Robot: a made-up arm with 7 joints.
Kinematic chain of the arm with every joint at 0, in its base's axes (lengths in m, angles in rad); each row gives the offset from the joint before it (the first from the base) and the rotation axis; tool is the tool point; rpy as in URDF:
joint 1: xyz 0 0 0.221 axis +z
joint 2: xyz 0 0 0 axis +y
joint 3: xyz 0 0 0.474 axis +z
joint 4: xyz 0.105 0 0 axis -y
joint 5: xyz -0.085 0 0.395 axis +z
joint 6: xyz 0 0 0 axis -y
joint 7: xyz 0.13 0 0 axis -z
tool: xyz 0 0 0 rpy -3.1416 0 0
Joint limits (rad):
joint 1: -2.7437..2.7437
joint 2: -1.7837..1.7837
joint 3: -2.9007..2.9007
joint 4: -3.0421..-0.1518
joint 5: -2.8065..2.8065
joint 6: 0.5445..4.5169
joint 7: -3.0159..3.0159
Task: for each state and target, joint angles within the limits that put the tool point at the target. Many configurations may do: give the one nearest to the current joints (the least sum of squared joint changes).
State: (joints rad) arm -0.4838 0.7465 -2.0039 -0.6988 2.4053 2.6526 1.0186
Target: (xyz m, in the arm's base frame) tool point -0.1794 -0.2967 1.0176
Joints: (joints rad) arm -0.6136 0.4434 -2.1469 -0.9369 2.4248 2.7790 1.0186
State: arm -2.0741 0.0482 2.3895 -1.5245 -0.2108 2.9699 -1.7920
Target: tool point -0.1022 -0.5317 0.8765
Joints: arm -2.6076 0.8460 2.0902 -1.5284 -0.1414 3.2412 -1.7920
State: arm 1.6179 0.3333 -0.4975 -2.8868 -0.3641 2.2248 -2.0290
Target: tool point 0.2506 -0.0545 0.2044
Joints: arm 0.8421 -0.1726 -1.0906 -3.0421 -0.3537 1.6737 -2.0290
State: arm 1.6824 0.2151 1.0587 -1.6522 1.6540 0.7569 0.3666
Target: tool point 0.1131 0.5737 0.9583
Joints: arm 0.8958 0.1136 0.4099 -1.0970 1.7726 0.9333 0.3666
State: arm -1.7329 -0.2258 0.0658 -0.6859 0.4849 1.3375 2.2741
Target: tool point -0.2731 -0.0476 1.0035
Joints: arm -1.9518 -0.5897 -0.4422 -1.4295 0.3882 1.0404 2.2741
